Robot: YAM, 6 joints.
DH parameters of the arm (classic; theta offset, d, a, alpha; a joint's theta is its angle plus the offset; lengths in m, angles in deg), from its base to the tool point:
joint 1: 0 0.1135 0.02 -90
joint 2: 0 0 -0.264 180
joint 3: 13.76 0 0.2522 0
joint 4: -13.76 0 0.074 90
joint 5: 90 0 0 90
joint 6: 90 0.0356 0 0
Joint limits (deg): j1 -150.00..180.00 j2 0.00..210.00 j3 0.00..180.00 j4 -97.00..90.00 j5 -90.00..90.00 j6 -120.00..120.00
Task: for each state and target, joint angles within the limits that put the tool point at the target. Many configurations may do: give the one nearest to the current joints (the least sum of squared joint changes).
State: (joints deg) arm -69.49 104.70 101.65 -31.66 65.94 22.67
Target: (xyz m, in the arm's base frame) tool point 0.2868 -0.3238 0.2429
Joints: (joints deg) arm -44.21 114.92 92.87 -33.50 64.44 22.67
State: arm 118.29 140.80 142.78 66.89 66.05 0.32
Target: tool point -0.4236 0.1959 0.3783
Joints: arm 159.41 129.66 111.90 90.00 75.17 0.32
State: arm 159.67 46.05 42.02 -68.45 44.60 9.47
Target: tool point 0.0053 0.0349 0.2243
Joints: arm 139.81 20.49 32.48 -90.45 57.67 9.47
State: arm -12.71 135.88 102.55 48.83 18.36 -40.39
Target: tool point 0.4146 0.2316 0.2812
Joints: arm 30.45 116.43 80.13 51.28 17.13 -40.39
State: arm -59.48 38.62 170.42 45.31 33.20 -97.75
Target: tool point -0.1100 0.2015 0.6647
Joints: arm -66.61 65.12 154.95 49.82 36.07 -97.75
